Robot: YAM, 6 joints.
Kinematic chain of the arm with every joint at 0, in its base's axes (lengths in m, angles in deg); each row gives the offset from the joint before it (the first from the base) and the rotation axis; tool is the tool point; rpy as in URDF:
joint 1: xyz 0 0 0.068 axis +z
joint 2: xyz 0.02 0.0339 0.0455 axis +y
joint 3: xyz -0.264 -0.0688 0 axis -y
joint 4: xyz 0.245 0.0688 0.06 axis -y
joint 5: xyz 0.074 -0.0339 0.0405 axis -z
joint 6: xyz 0.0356 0 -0.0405 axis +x
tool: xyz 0 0 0 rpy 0 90 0
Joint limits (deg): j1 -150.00..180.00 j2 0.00..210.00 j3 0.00..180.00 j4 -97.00..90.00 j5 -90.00..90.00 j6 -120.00..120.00
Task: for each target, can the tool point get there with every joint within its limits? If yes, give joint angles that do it. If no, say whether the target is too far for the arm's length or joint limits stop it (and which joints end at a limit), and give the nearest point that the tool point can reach.
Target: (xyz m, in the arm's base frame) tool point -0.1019 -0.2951 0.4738
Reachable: yes | joints -114.90 96.61 122.23 -69.17 -63.38 17.96
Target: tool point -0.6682 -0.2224 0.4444
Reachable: no: too far | nearest point -0.5211 -0.1735 0.3736 | short by 0.170 m
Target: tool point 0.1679 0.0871 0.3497
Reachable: yes | joints 33.33 66.93 74.22 -76.87 33.28 -75.56
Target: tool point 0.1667 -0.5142 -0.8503
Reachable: no: too far | nearest point 0.1136 -0.3505 -0.3599 | short by 0.520 m
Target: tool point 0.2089 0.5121 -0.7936
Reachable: no: too far | nearest point 0.1439 0.3527 -0.3553 | short by 0.471 m
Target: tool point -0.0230 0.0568 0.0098
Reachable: yes | joints -40.97 190.82 14.75 -17.44 -51.29 42.83
